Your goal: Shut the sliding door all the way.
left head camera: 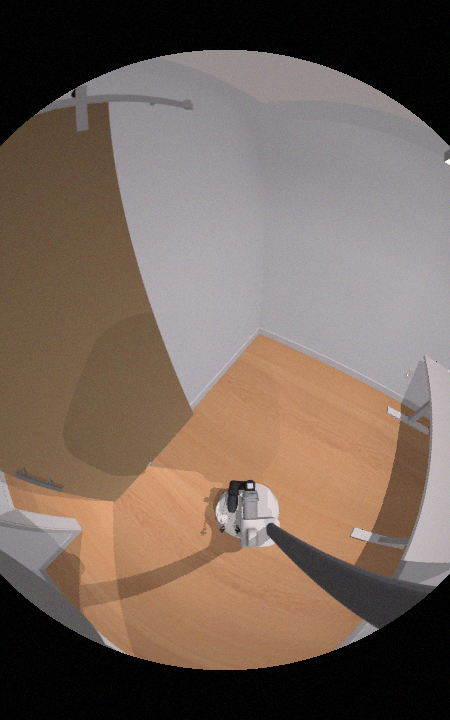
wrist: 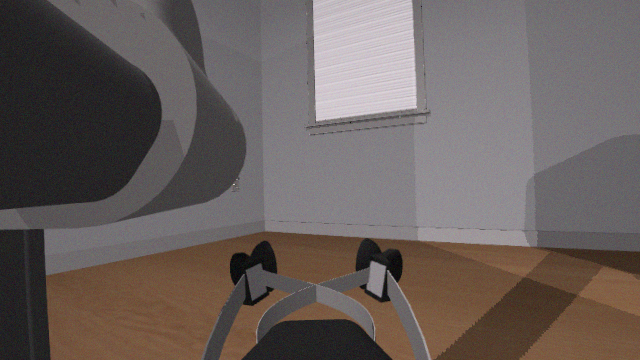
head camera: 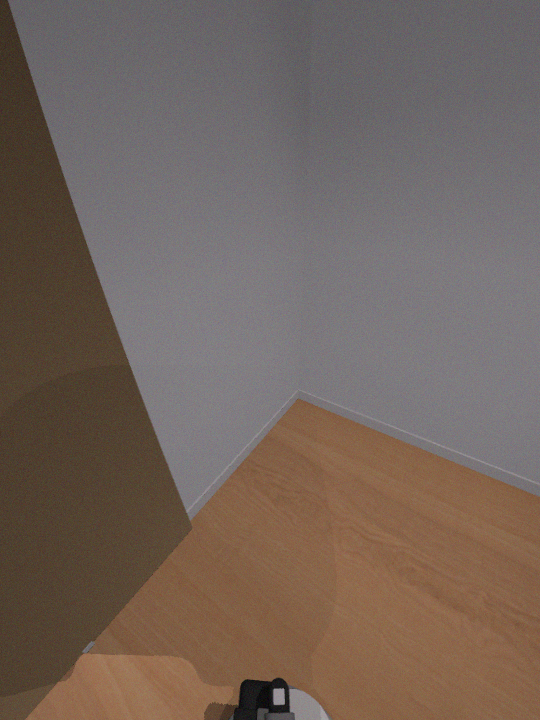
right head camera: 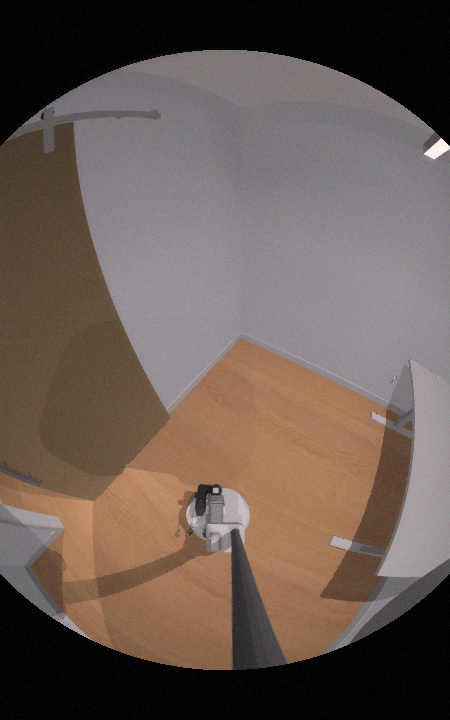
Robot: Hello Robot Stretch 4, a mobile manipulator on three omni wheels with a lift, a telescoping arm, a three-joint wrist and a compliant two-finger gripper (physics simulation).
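Places are measured from the robot's base along level axes (x left, y down, z back), in millimetres.
Where they show: gripper, between the fingertips: (left head camera: 229, 533) (wrist: 316, 259) (right head camera: 196, 536).
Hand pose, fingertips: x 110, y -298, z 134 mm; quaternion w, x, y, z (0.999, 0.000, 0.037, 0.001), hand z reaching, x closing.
After its pixels a point has its place.
The sliding door (head camera: 63, 465) @(x 602, y -866, z -569 mm) (left head camera: 68, 265) @(x 584, y -1422, z -594 mm) (right head camera: 37, 265) @(x 577, y -1469, z -605 mm) is a large brown panel at the left of the head views. It hangs from a grey rail (left head camera: 137, 98) (right head camera: 100, 114) that runs on past its right edge. A grey bar handle (left head camera: 39, 480) @(x 1025, y -803, z 43 mm) (right head camera: 20, 475) @(x 954, y -839, z 37 mm) sits near its lower left end in the two side head views. The doorway does not show clearly. My gripper (left head camera: 229, 529) @(x 110, y -297, z 134 mm) (right head camera: 197, 532) @(x 110, y -297, z 134 mm) (wrist: 316, 259) @(x 110, y -297, z 134 mm) is open and empty, over my base and apart from the door. In the wrist view it faces a wall with a window.
A white table (left head camera: 440, 477) @(x -1111, y -692, z 109 mm) (right head camera: 429, 477) @(x -1203, y -693, z 74 mm) stands at the right, with feet reaching over the floor. White furniture (left head camera: 42, 523) @(x 1412, y -424, z 444 mm) (right head camera: 31, 523) @(x 1386, y -372, z 467 mm) is at the lower left. A window (wrist: 365, 60) @(x 626, y -1211, z 2146 mm) is in the wall. Two grey walls meet in a corner beyond the door.
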